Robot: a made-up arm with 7 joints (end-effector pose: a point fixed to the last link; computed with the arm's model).
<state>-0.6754 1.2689 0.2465 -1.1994 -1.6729 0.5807 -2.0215</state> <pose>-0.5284 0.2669 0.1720 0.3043 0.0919 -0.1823 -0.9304</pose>
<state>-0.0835 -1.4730 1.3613 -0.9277 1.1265 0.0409 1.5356</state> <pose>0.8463 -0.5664 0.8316 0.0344 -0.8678 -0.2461 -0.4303</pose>
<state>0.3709 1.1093 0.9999 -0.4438 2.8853 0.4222 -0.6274</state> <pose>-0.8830 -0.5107 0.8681 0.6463 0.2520 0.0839 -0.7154</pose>
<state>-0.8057 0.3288 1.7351 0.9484 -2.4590 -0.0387 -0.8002</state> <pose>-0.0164 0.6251 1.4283 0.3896 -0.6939 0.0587 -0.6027</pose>
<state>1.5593 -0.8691 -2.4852 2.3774 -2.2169 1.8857 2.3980</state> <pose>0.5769 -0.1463 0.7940 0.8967 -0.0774 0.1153 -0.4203</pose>
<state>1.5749 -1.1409 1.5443 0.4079 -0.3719 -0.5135 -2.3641</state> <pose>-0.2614 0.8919 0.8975 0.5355 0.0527 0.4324 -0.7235</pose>
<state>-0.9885 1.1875 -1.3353 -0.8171 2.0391 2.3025 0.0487</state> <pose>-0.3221 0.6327 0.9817 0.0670 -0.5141 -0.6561 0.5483</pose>
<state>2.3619 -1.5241 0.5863 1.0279 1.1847 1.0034 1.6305</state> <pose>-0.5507 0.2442 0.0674 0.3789 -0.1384 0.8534 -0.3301</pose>
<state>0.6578 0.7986 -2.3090 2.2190 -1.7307 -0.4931 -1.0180</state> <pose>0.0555 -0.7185 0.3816 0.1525 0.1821 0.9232 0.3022</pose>
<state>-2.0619 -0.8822 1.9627 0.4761 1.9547 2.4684 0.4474</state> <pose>0.1110 -0.5049 1.1932 0.3682 -0.7724 0.5139 -0.0617</pose>
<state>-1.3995 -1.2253 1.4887 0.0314 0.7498 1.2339 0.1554</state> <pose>0.1865 -0.9716 0.8095 0.4158 0.6772 -0.6040 -0.0613</pose>
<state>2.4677 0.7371 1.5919 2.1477 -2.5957 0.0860 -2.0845</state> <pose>-0.2470 -0.6165 0.5874 0.5042 -0.3501 -0.4901 -0.6189</pose>
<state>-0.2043 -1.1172 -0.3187 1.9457 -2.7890 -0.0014 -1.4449</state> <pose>0.4921 -0.2433 0.0260 0.6902 0.5775 -0.3750 -0.2224</pose>
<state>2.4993 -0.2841 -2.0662 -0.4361 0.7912 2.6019 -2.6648</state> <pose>-0.1507 0.0210 1.3780 0.4438 0.0720 -0.5517 -0.7025</pose>
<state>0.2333 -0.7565 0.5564 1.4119 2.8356 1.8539 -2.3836</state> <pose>0.3999 0.4555 0.5360 0.8604 0.2567 0.3824 0.2180</pose>
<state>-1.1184 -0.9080 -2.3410 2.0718 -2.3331 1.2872 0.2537</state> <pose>-0.6370 -0.2736 0.8784 0.1683 -0.1815 -0.9489 0.1957</pose>
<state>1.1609 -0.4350 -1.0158 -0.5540 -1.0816 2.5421 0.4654</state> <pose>-0.1656 0.2065 1.2490 0.0331 -0.3786 -0.9042 0.1950</pose>
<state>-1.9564 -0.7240 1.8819 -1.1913 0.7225 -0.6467 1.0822</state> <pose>-0.7066 -0.4025 1.1349 0.7327 0.4911 -0.4135 0.2258</pose>
